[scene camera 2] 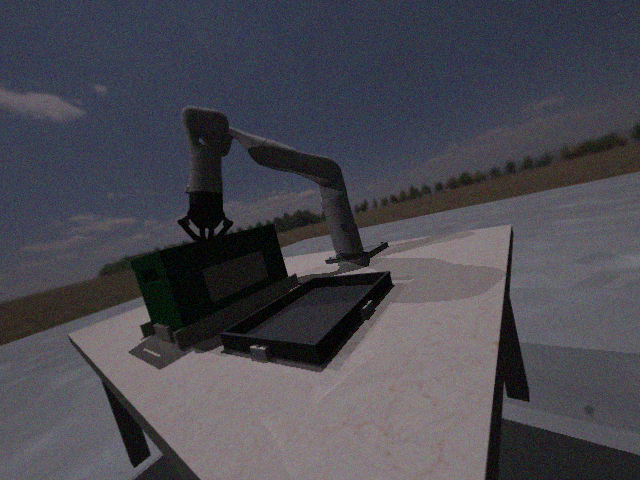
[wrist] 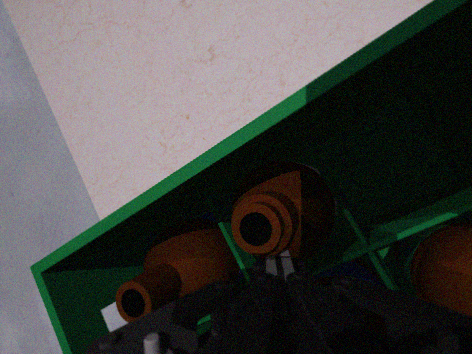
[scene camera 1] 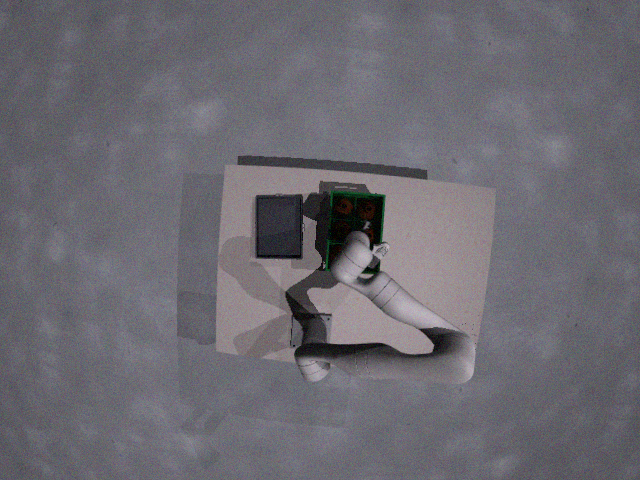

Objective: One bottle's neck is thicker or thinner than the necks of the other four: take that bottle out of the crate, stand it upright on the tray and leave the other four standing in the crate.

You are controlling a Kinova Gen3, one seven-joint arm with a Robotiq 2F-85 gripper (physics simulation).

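Places are measured from the arm's base along level axes (x ahead, y left, z up), in millimetres.
Pixels of known places: gripper, fingertip midpoint: (wrist: 277, 266); arm's base, origin of the base link: (scene camera 2: 349, 253) (scene camera 1: 315, 328).
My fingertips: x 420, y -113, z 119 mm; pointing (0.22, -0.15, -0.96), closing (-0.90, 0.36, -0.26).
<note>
Ahead of a thing's pixels: the offset from my fingertips to its middle. "pt": to the spot under its first point. Level surfaces: height alone.
A green crate @(dz -47, dx -5, dy +22 mm) (scene camera 1: 356, 193) (scene camera 2: 154, 289) (wrist: 228, 142) with dividers stands on the table and holds brown bottles. In the wrist view one bottle @(dz -49, dx -7, dy -27 mm) (wrist: 263, 225) with a wide ringed neck stands in the middle. A second bottle @(pt dz +29, dx +82, dy -17 mm) (wrist: 133, 300) with a thinner neck stands in the corner cell, and a third @(pt dz -23, dx -80, dy +36 mm) (wrist: 442, 266) is at the right. Two more bottles @(dz -49, dx +80, dy +72 mm) (scene camera 1: 342, 207) @(dz -49, dx +83, dy -16 mm) (scene camera 1: 367, 209) show from above at the far end. My gripper (scene camera 2: 206, 233) (wrist: 277, 266) reaches into the crate's top. Its fingertips are shut together right beside the wide neck, on nothing. The dark tray @(pt dz -129, dx -21, dy +315 mm) (scene camera 1: 279, 226) (scene camera 2: 310, 314) lies empty beside the crate.
The pale table @(dz -134 mm) (scene camera 1: 439, 232) (scene camera 2: 403, 371) carries the crate, the tray and the arm's base (scene camera 1: 310, 330) (scene camera 2: 356, 255). The arm bends over the crate's near end in the top view. The table's edge runs close to the crate's corner in the wrist view.
</note>
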